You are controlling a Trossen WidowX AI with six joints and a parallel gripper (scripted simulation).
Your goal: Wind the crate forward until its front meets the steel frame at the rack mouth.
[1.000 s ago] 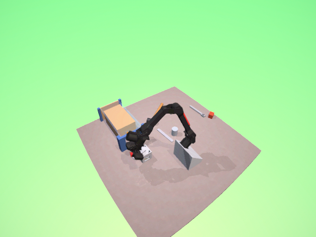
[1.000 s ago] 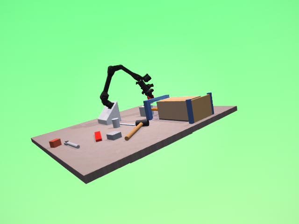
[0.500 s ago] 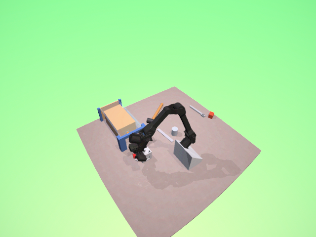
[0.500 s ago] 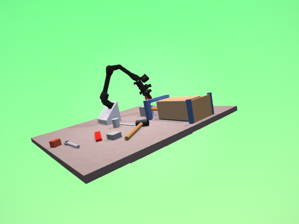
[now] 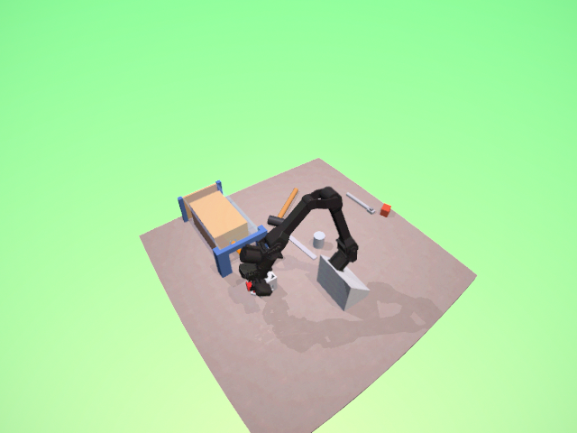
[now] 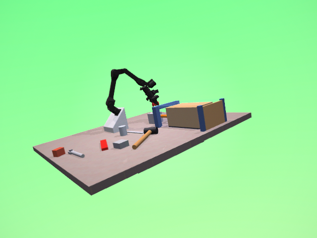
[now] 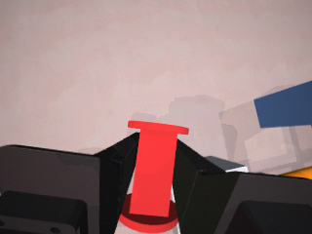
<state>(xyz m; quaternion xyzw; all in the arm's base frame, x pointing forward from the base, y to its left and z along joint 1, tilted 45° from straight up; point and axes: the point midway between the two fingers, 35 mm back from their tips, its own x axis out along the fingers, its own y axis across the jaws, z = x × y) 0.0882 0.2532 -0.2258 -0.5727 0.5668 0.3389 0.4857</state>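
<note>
My gripper tip is now 4 cm to the left of the winch handle, 3 cm above it and 2 cm short of it. From my gripper tip the other things lie so: flat steel bar 37 cm to the right, 18 cm ahead, 13 cm below; then white winch 10 cm to the right, 10 cm below, 5 cm ahead; then red grip 2 cm to the right.
</note>
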